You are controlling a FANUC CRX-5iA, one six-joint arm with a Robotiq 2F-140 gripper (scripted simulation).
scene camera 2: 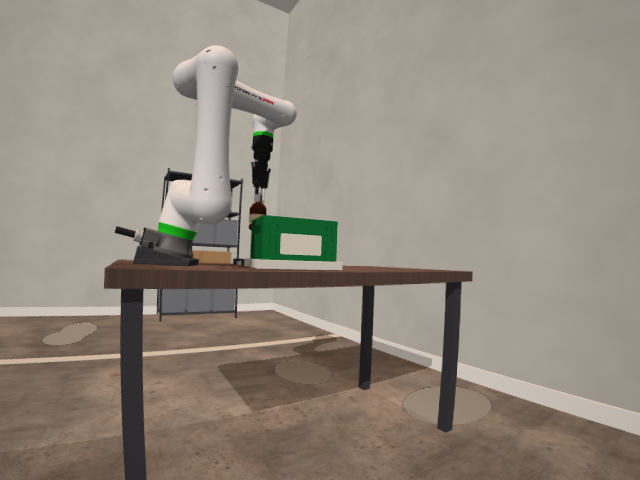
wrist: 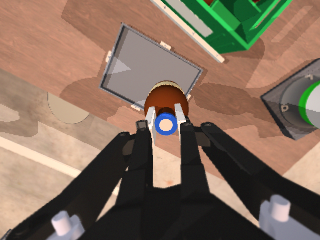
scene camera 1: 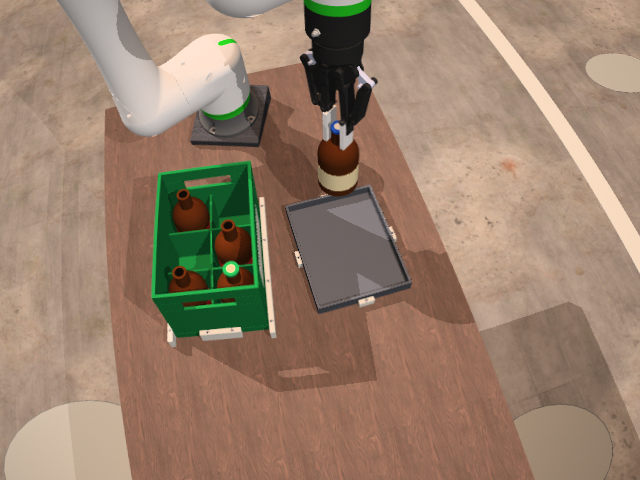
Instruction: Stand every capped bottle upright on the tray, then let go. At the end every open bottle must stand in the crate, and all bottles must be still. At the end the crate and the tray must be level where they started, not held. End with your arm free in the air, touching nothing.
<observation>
The gripper shows in scene camera 2, in the wrist view and in scene camera 1 (337, 140). One and the same spot on the gripper: (scene camera 2: 256, 180) is (wrist: 218, 127).
</observation>
